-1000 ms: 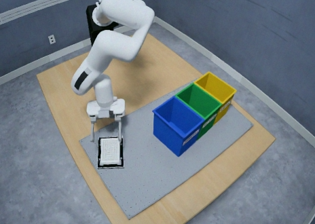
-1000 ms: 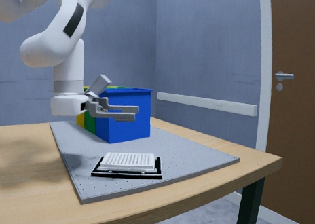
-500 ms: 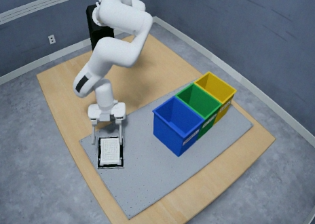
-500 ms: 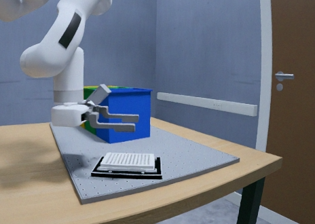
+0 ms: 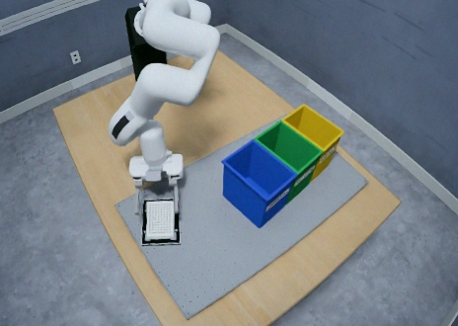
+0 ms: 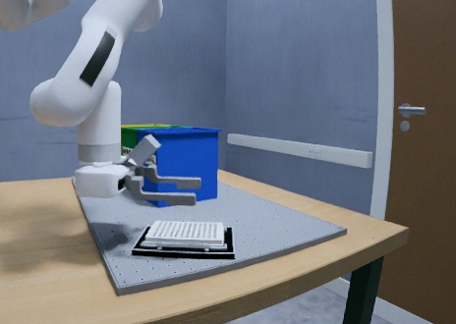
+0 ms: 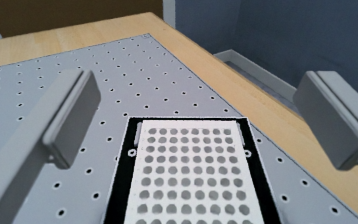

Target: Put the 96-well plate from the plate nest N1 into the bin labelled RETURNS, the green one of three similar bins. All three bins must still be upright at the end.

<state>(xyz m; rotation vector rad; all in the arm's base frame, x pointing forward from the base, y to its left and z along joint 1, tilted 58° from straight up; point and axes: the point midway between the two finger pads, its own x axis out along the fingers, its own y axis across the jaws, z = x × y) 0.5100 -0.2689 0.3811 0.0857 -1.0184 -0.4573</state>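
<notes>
My gripper is now 80 mm above the white 96-well plate. Also, from my hand: blue bin (280 mm to the left, 140 mm ahead, 10 mm below); then black plate nest (90 mm below); then green bin (410 mm to the left, 140 mm ahead, 10 mm below).
</notes>
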